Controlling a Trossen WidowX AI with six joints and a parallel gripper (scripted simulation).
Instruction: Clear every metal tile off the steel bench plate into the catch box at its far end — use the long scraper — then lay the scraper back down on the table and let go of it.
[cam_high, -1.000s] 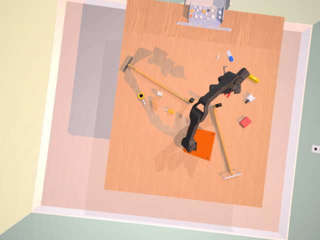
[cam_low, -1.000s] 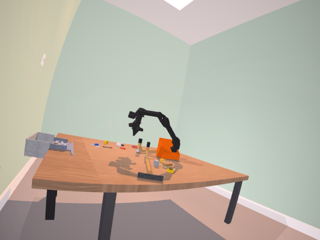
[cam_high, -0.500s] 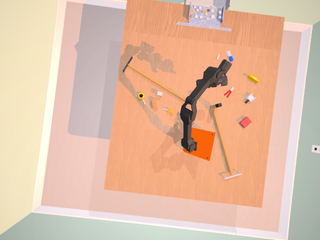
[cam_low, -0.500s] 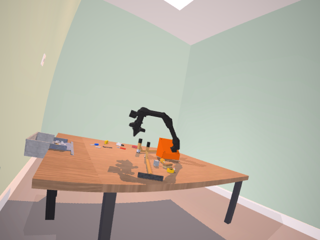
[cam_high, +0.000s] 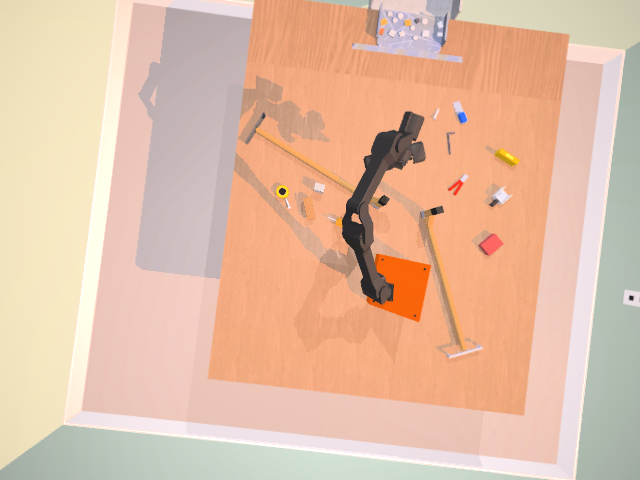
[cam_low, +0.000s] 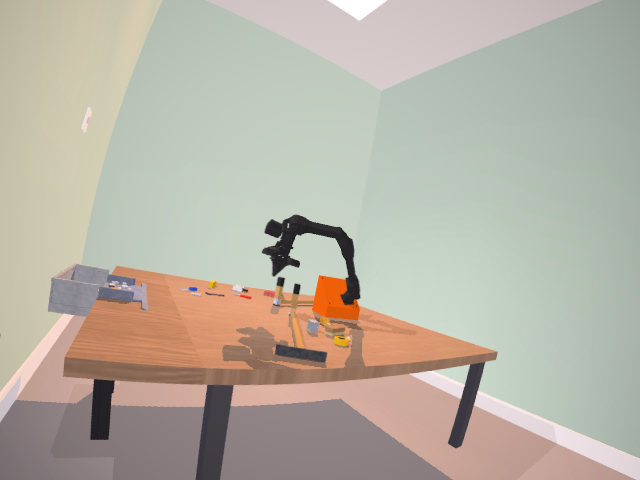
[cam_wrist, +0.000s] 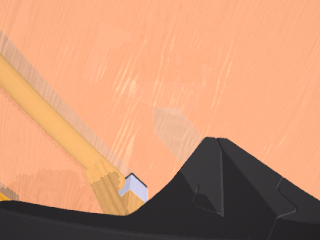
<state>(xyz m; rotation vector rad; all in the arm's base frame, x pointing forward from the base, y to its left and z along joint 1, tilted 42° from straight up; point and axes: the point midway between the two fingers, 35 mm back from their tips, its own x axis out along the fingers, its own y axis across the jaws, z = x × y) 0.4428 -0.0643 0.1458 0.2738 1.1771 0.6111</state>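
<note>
The long scraper lies 250 mm to the left of my gripper tip and 100 mm below it. The rest, counted from my gripper tip: wooden block 270 mm to the left, 170 mm behind, 150 mm below; then grey square piece 240 mm to the left, 140 mm below, 90 mm behind; then hex key 280 mm to the right, 170 mm ahead, 160 mm below.
</note>
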